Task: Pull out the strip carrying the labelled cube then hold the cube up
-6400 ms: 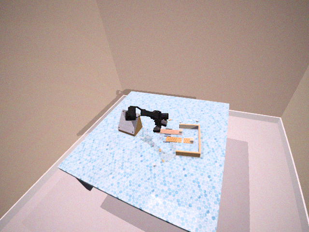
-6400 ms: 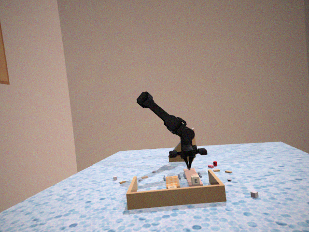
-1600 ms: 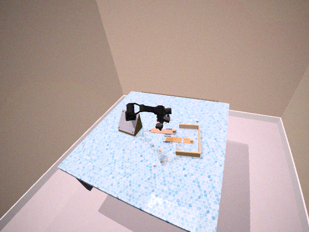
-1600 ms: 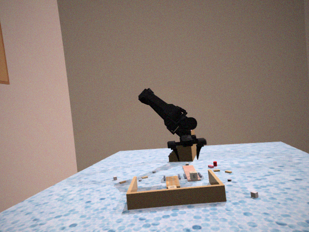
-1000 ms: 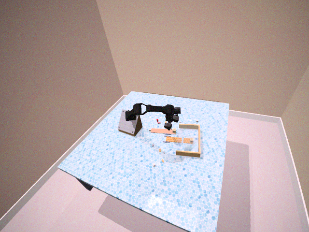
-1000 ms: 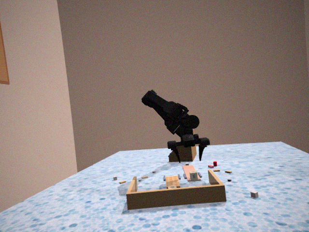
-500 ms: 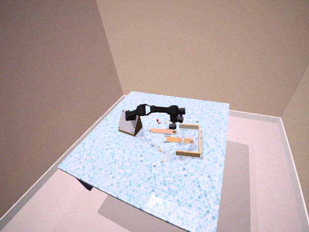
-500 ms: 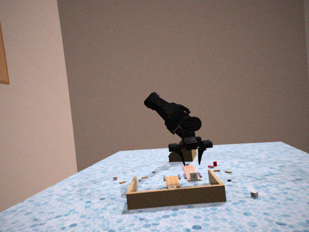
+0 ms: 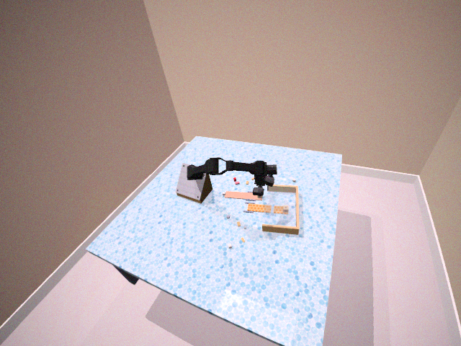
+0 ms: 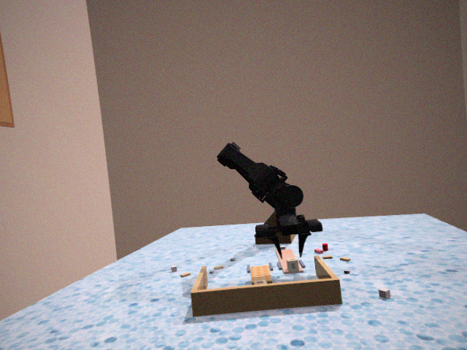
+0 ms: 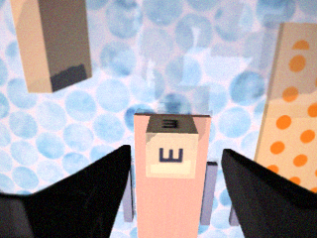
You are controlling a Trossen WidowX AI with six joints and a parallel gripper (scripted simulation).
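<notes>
Now: the pink strip 11 cm behind my gripper tip, 1 cm to the right of it and 4 cm below it.
</notes>
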